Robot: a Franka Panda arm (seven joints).
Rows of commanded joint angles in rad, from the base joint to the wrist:
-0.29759 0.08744 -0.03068 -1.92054 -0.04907 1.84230 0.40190
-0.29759 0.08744 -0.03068 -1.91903 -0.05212 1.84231 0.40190
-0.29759 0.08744 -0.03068 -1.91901 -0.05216 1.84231 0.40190
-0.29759 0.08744 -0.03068 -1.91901 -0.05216 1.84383 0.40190
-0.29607 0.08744 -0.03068 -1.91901 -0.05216 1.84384 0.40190
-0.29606 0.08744 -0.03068 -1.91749 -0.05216 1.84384 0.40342
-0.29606 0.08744 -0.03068 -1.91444 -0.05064 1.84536 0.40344
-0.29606 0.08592 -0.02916 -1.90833 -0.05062 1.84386 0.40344
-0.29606 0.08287 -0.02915 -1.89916 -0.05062 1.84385 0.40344
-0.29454 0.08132 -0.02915 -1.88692 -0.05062 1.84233 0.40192
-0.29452 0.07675 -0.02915 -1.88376 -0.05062 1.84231 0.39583
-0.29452 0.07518 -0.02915 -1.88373 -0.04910 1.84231 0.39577
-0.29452 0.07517 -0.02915 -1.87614 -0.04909 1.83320 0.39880
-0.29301 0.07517 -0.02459 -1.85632 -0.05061 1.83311 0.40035
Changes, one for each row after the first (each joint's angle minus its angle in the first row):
0.00000 0.00000 0.00000 0.00151 -0.00305 0.00001 0.00000
0.00000 0.00000 0.00000 0.00153 -0.00309 0.00001 0.00000
0.00000 0.00000 0.00000 0.00153 -0.00309 0.00153 0.00000
0.00152 0.00000 0.00000 0.00153 -0.00309 0.00154 0.00000
0.00153 0.00000 0.00000 0.00305 -0.00309 0.00154 0.00152
0.00153 0.00000 0.00000 0.00610 -0.00157 0.00306 0.00154
0.00153 -0.00152 0.00152 0.01221 -0.00155 0.00156 0.00154
0.00153 -0.00457 0.00153 0.02138 -0.00155 0.00155 0.00154
0.00305 -0.00612 0.00153 0.03362 -0.00155 0.00003 0.00002
0.00307 -0.01069 0.00153 0.03678 -0.00155 0.00001 -0.00607
0.00307 -0.01226 0.00153 0.03681 -0.00003 0.00001 -0.00613
0.00307 -0.01227 0.00153 0.04440 -0.00002 -0.00910 -0.00310
0.00458 -0.01227 0.00609 0.06422 -0.00154 -0.00919 -0.00155

